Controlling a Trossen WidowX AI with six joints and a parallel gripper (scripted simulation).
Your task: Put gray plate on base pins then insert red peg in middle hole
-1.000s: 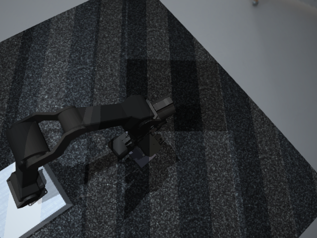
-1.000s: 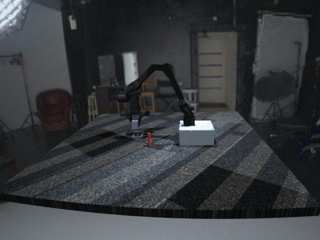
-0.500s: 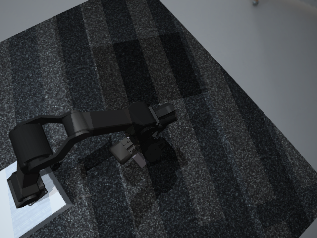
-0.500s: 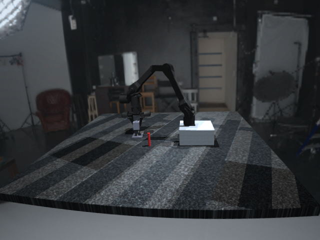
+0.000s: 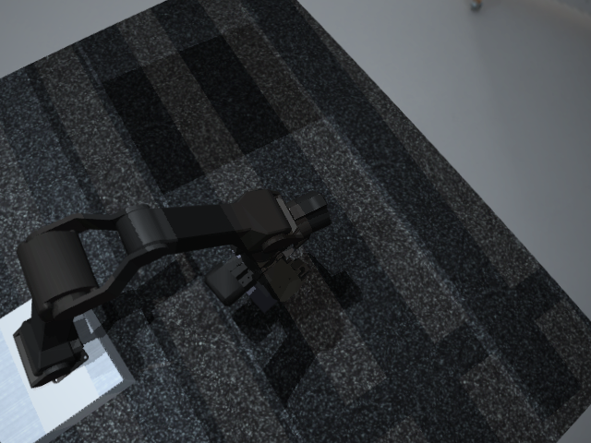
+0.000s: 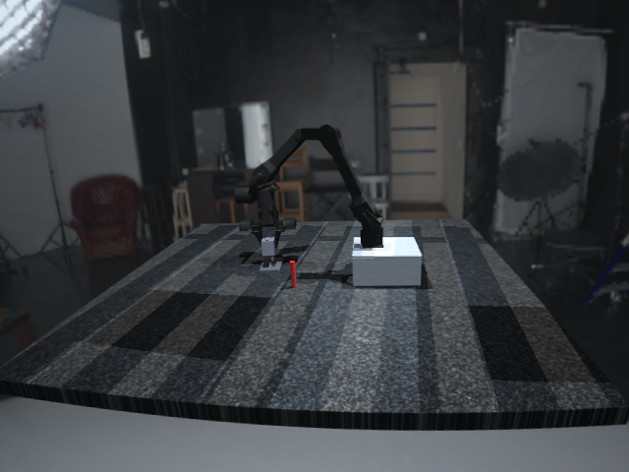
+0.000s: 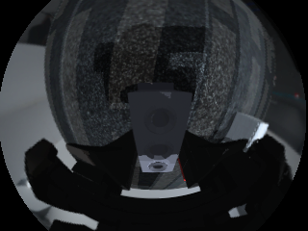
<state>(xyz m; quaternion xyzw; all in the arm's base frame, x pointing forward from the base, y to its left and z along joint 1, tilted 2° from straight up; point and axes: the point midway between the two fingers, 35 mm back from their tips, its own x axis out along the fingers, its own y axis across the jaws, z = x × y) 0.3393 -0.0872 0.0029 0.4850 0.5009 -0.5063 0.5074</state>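
The gray base lies 5 cm below my gripper tip. Also, from my gripper tip: gray plate 3 cm above; red peg 18 cm to the left, 9 cm behind, 2 cm below.
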